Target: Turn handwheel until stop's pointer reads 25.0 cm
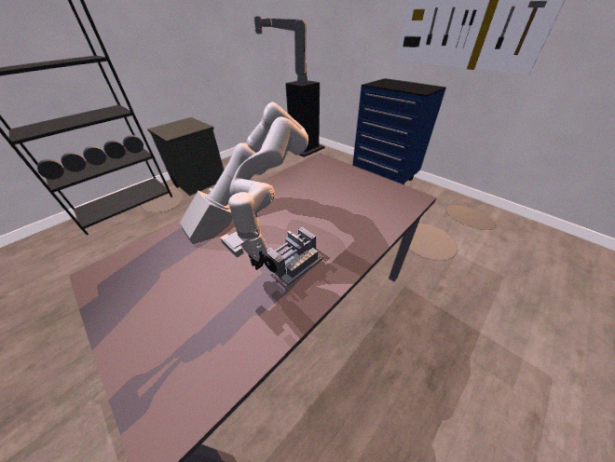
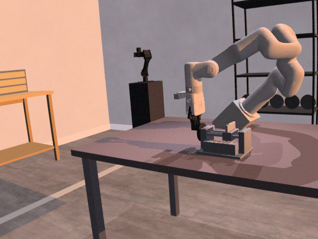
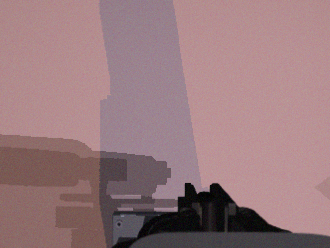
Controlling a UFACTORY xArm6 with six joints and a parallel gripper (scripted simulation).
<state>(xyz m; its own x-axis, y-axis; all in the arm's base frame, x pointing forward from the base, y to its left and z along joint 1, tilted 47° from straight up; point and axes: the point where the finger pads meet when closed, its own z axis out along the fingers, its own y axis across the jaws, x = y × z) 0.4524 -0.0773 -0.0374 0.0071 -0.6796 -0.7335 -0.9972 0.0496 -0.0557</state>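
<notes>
Right now the black handwheel is 2 cm to the left of my hand and 1 cm below it. From my hand the other things lie so: sliding stop block 18 cm to the left, 3 cm ahead, 1 cm below.
</notes>
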